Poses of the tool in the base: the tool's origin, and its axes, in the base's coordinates. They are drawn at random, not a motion.
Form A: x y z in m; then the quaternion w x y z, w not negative.
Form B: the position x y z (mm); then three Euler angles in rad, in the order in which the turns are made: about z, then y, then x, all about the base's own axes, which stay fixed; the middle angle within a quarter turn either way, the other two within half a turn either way. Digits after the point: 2 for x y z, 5 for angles.
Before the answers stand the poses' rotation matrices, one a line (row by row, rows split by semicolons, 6 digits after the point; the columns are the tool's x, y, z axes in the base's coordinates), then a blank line. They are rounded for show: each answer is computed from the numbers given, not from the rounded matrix.
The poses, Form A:
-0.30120 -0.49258 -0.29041 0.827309 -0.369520 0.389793 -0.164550
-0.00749 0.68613 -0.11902 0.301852 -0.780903 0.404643 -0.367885
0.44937 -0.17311 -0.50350 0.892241 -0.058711 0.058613 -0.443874
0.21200 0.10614 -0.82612 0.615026 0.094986 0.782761 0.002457
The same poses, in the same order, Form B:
0.641970 -0.015805 0.766567; -0.560340 0.672757 0.483133; -0.523349 -0.739695 0.423033
0.401849 -0.409880 0.818850; -0.854068 -0.490299 0.173710; 0.330281 -0.769159 -0.547092
0.599081 0.785202 0.156714; -0.798967 0.599058 0.052735; -0.052473 -0.156802 0.986235
-0.225441 0.145680 0.963303; 0.151725 0.981943 -0.112991; -0.962370 0.120684 -0.243474

-301.20 -492.58 -290.41 0.02461 0.87348 -0.85162
-7.49 686.13 -119.02 0.79529 0.95940 -2.83414
449.37 -173.11 -503.50 -0.91905 0.15736 -0.05342
212.00 106.14 -826.12 -2.56789 1.29905 2.70709

